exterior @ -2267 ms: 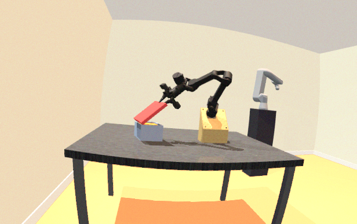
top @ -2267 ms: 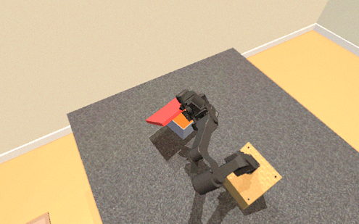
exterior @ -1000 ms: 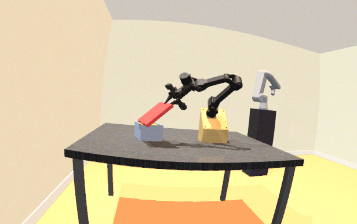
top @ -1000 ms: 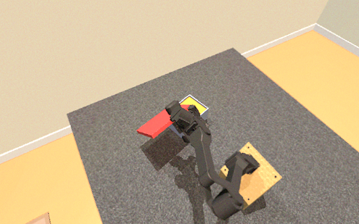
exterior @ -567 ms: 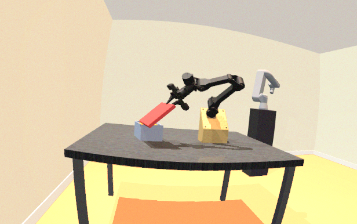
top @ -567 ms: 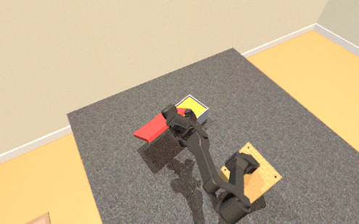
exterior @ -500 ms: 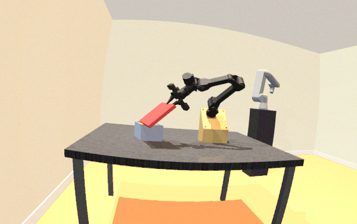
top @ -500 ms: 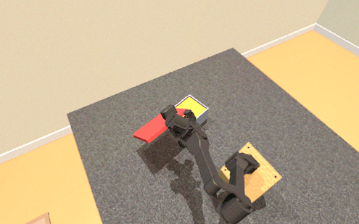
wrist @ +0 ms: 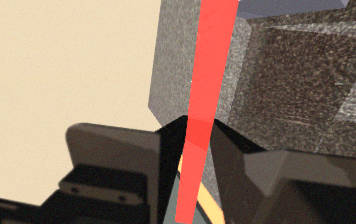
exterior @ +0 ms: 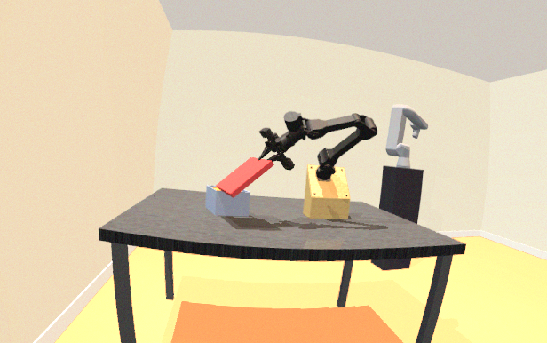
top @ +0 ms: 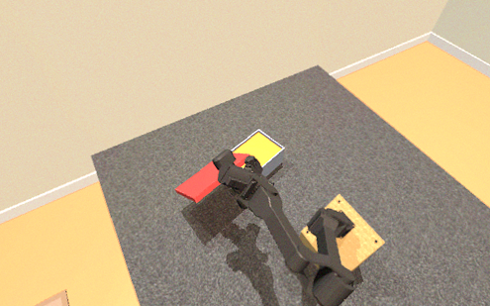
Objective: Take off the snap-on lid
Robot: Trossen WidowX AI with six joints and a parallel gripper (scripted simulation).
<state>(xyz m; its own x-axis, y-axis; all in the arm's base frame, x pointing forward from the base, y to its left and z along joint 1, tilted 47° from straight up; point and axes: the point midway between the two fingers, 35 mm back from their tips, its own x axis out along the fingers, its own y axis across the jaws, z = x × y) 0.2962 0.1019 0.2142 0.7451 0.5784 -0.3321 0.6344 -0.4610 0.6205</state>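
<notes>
My gripper tip is now 6 cm short of the red lid, 5 cm above it and 1 cm to the right of it. The rest, counted from my gripper tip: storage box: 20 cm to the right, 18 cm below, 11 cm ahead.
</notes>
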